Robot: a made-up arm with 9 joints.
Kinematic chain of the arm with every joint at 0, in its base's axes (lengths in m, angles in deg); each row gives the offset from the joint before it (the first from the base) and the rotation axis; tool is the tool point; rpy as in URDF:
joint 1: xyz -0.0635 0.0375 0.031 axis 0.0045 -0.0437 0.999
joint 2: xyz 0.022 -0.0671 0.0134 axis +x
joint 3: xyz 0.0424 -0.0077 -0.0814 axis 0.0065 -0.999 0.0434
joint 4: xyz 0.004 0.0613 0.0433 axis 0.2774 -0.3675 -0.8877
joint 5: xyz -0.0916 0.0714 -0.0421 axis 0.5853 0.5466 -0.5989
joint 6: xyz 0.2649 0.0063 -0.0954 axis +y
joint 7: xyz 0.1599 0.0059 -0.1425 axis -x
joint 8: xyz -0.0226 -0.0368 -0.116 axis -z
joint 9: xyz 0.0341 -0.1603 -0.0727 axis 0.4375 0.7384 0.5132
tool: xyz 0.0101 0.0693 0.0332 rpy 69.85 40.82 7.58
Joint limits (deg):
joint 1: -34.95..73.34
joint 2: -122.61..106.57
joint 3: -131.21..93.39
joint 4: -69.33..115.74
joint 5: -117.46..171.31
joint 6: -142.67..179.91
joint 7: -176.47..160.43
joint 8: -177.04..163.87
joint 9: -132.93..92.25
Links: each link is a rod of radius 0.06 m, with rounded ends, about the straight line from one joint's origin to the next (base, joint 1, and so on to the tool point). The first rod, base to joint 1, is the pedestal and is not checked.
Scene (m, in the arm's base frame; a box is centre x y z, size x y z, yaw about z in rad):
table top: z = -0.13
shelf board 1: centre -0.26 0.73 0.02 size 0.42 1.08 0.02 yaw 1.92
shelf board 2: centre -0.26 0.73 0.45 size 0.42 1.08 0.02 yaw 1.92
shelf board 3: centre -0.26 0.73 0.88 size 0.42 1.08 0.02 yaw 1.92
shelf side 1: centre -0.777 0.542 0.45 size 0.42 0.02 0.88 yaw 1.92
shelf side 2: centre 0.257 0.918 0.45 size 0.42 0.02 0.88 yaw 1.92
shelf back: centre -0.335 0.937 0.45 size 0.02 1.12 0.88 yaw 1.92
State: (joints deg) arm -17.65 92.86 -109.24 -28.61 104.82 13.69 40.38 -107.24 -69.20
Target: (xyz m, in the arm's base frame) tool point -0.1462 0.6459 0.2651
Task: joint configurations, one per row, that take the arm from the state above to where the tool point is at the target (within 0.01 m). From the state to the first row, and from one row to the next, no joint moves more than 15 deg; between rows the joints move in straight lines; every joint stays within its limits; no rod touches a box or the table.
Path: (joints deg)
1: -14.50 84.06 -109.72 -15.54 105.32 26.44 53.04 -120.65 -74.12
2: -11.34 75.26 -110.21 -2.47 105.82 39.20 65.71 -134.06 -79.05
3: -19.21 61.05 -95.87 -2.68 97.11 44.84 54.15 -133.73 -76.60
4: -27.08 46.84 -81.54 -2.89 88.40 50.48 42.59 -133.39 -74.15
5: -34.95 32.63 -67.20 -3.10 79.69 56.12 31.04 -133.06 -71.70
6: -34.95 38.11 -67.92 -0.16 83.80 44.14 30.40 -127.00 -71.93
7: -34.95 43.58 -68.63 2.77 87.92 32.17 29.77 -120.94 -72.15
8: -34.95 49.06 -69.35 5.71 92.04 20.20 29.14 -114.88 -72.37
9: -34.95 54.53 -70.06 8.64 96.15 8.22 28.50 -108.82 -72.59
10: -34.95 60.01 -70.78 11.58 100.27 -3.75 27.87 -102.76 -72.81

